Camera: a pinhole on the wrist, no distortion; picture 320 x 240 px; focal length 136.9 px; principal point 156.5 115.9 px. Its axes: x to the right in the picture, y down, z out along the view. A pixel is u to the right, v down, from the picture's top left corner.
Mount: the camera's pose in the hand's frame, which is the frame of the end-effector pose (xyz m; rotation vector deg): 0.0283 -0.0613 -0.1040 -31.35 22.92 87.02
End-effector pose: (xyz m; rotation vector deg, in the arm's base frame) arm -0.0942 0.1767 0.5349 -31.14 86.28 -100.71
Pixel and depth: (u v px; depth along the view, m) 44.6 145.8 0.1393
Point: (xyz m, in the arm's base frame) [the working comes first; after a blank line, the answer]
In the camera's frame: -0.1139 0.0304 0.1393

-0.0509 0.1456 0.6273
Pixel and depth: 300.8 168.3 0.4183
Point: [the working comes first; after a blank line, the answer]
In the camera's frame: 0.4409 0.1601 0.4183

0.1260 0.2961 0.0370
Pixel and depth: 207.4 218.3 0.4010
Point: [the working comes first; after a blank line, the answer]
In the camera's frame: 0.1491 0.2999 0.4010

0.2528 0.3243 0.3339
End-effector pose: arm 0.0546 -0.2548 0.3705 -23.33 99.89 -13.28
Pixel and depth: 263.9 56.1 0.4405
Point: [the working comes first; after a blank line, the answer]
In the camera's frame: 0.3456 -0.1924 0.4405

0.0291 0.1146 0.0044
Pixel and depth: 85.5 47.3 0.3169
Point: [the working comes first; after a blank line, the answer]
In the camera's frame: -0.1644 -0.1588 0.3169

0.2863 -0.3090 0.1801
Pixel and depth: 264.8 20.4 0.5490
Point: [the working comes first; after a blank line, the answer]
In the camera's frame: 0.4343 -0.3830 0.5490

0.0318 0.1750 -0.2243
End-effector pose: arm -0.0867 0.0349 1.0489 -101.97 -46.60 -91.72
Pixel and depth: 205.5 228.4 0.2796
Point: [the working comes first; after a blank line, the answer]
In the camera's frame: 0.1001 0.2298 0.2796

0.0591 -0.0474 0.8169
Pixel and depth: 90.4 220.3 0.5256
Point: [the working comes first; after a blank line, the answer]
In the camera's frame: -0.2538 0.4008 0.5256

0.1629 0.3420 0.5876
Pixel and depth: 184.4 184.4 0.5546
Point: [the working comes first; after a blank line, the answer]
In the camera's frame: 0.1130 0.2775 0.5546

0.3149 0.0108 0.7209
